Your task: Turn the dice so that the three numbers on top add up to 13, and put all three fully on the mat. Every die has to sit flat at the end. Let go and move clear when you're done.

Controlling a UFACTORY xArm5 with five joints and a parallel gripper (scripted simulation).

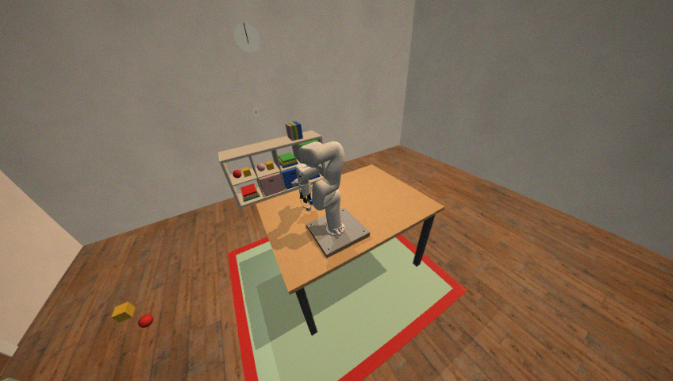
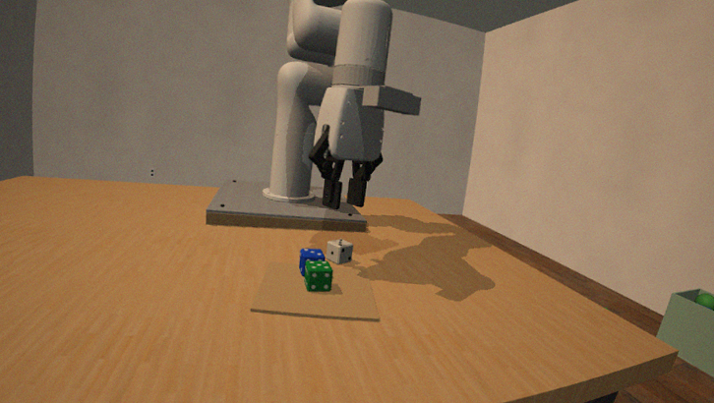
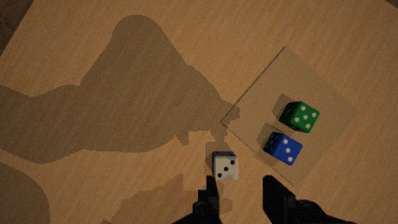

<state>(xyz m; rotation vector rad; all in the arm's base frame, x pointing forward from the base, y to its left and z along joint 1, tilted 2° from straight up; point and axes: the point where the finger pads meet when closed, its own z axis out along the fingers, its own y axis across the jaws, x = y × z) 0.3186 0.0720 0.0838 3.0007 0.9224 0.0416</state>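
The white die is 9 cm below my hand. Also, from my hand: green die (11 cm ahead, 9 cm below, 4 cm to the right); then blue die (9 cm below, 6 cm ahead, 5 cm to the right); then tan mat (11 cm ahead, 10 cm below, 4 cm to the right).
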